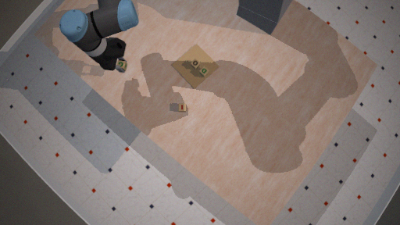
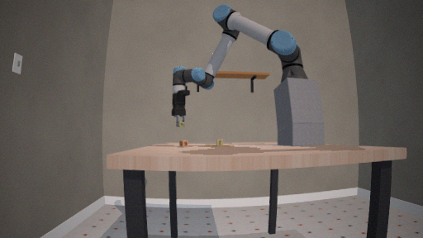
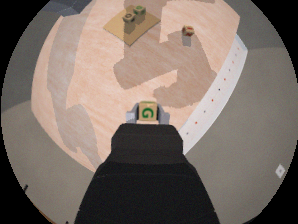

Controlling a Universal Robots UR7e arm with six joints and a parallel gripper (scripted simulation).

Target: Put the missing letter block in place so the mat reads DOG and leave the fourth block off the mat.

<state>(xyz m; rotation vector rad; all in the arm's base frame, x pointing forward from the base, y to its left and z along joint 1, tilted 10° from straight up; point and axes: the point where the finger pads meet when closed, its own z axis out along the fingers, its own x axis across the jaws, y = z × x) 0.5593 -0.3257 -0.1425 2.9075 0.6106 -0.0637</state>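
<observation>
Now: hand 170 mm past the mat, 220 mm to the right of it and 120 mm above it.
</observation>
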